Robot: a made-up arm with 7 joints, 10 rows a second.
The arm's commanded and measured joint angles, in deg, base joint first. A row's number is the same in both.
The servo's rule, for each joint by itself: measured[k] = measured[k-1] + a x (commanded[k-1-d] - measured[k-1]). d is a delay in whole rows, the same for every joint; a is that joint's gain. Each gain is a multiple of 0.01, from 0.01 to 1. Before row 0 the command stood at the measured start. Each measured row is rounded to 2 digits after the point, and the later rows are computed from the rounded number. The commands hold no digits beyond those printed.
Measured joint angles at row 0:
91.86 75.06 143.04 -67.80 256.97 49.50 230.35
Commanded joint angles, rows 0 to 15:
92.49 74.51 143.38 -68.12 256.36 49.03 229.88
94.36 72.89 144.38 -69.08 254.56 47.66 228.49
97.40 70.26 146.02 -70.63 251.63 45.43 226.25
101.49 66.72 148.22 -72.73 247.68 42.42 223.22
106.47 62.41 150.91 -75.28 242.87 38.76 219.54
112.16 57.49 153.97 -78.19 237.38 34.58 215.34
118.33 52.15 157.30 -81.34 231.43 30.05 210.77
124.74 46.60 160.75 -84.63 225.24 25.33 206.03
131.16 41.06 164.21 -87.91 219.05 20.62 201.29
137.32 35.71 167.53 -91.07 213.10 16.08 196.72
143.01 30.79 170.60 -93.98 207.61 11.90 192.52
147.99 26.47 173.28 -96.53 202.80 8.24 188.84
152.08 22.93 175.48 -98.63 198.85 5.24 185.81
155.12 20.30 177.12 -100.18 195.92 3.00 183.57
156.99 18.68 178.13 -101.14 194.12 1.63 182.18
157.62 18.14 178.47 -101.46 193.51 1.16 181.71
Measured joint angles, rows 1 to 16:
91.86 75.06 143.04 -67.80 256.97 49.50 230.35
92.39 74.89 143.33 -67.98 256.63 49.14 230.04
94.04 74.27 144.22 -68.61 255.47 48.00 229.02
96.86 73.03 145.75 -69.76 253.32 46.02 227.19
100.75 71.07 147.85 -71.45 250.16 43.25 224.57
105.55 68.39 150.45 -73.63 246.08 39.79 221.25
111.10 65.01 153.44 -76.23 241.21 35.78 217.35
117.17 61.02 156.72 -79.14 235.73 31.37 213.01
123.53 56.55 160.15 -82.27 229.86 26.72 208.40
129.94 51.75 163.60 -85.48 223.81 22.02 203.71
136.14 46.78 166.94 -88.67 217.81 17.45 199.10
141.91 41.82 170.05 -91.70 212.10 13.18 194.76
147.02 37.06 172.80 -94.45 206.89 9.38 190.85
151.27 32.68 175.08 -96.83 202.39 6.19 187.52
154.50 28.84 176.81 -98.74 198.77 3.73 184.91
156.59 25.69 177.93 -100.11 196.17 2.11 183.11
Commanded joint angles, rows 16 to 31:
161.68 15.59 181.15 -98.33 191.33 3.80 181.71
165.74 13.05 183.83 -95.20 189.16 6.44 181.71
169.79 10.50 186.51 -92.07 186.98 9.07 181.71
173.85 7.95 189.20 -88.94 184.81 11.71 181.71
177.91 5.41 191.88 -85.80 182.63 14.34 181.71
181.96 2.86 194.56 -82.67 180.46 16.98 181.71
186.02 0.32 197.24 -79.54 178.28 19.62 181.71
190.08 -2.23 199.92 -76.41 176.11 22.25 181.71
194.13 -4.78 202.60 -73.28 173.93 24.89 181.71
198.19 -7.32 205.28 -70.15 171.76 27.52 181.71
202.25 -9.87 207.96 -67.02 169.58 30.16 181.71
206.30 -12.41 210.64 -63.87 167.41 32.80 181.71
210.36 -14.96 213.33 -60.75 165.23 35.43 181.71
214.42 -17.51 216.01 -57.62 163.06 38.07 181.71
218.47 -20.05 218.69 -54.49 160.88 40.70 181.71
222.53 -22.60 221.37 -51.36 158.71 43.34 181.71
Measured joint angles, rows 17 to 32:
157.46 23.35 178.39 -100.88 194.68 1.38 182.19
161.00 20.94 180.74 -99.43 192.80 3.24 181.87
164.98 18.49 183.37 -97.02 190.76 5.70 181.76
169.02 16.01 186.04 -94.20 188.64 8.29 181.73
173.08 13.51 188.73 -91.20 186.50 10.92 181.72
177.14 11.00 191.41 -88.12 184.33 13.55 181.71
181.19 8.48 194.09 -85.01 182.16 16.19 181.71
185.25 5.95 196.77 -81.89 179.99 18.83 181.71
189.31 3.41 199.45 -78.77 177.82 21.46 181.71
193.36 0.87 202.13 -75.64 175.64 24.10 181.71
197.42 -1.67 204.81 -72.51 173.47 26.73 181.71
201.48 -4.21 207.49 -69.38 171.29 29.37 181.71
205.53 -6.75 210.17 -66.24 169.12 32.01 181.71
209.59 -9.30 212.86 -63.11 166.94 34.64 181.71
213.65 -11.85 215.54 -59.98 164.77 37.28 181.71
217.70 -14.39 218.22 -56.85 162.59 39.91 181.71

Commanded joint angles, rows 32 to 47:
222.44 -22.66 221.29 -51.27 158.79 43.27 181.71
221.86 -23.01 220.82 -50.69 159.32 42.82 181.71
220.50 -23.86 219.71 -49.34 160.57 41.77 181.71
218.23 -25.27 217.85 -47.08 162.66 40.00 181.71
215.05 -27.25 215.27 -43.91 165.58 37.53 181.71
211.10 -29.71 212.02 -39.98 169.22 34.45 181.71
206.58 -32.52 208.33 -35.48 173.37 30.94 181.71
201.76 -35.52 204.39 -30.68 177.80 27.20 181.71
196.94 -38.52 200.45 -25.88 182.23 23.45 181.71
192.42 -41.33 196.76 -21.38 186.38 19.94 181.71
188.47 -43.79 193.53 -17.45 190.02 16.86 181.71
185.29 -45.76 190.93 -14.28 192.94 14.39 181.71
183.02 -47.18 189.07 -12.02 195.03 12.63 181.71
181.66 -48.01 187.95 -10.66 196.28 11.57 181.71
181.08 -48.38 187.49 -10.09 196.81 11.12 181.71
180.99 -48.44 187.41 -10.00 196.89 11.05 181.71
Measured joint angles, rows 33 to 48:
221.76 -16.94 220.90 -53.72 160.42 42.55 181.71
222.33 -18.71 221.23 -52.32 159.51 43.10 181.71
221.94 -20.04 220.88 -51.39 159.40 42.88 181.71
220.73 -21.22 219.89 -50.22 160.06 42.03 181.71
218.63 -22.48 218.16 -48.43 161.52 40.47 181.71
215.62 -23.96 215.70 -45.85 163.79 38.21 181.71
211.82 -25.74 212.57 -42.50 166.83 35.31 181.71
207.42 -27.84 208.97 -38.50 170.49 31.95 181.71
202.67 -30.22 205.08 -34.04 174.58 28.29 181.71
197.86 -32.79 201.14 -29.39 178.86 24.56 181.71
193.29 -35.44 197.42 -24.82 183.07 21.00 181.71
189.24 -38.03 194.11 -20.62 186.96 17.81 181.71
185.92 -40.43 191.41 -17.01 190.31 15.18 181.71
183.48 -42.52 189.42 -14.17 192.95 13.22 181.71
181.95 -44.22 188.17 -12.17 194.81 11.95 181.71
181.22 -45.51 187.59 -10.98 195.93 11.31 181.71

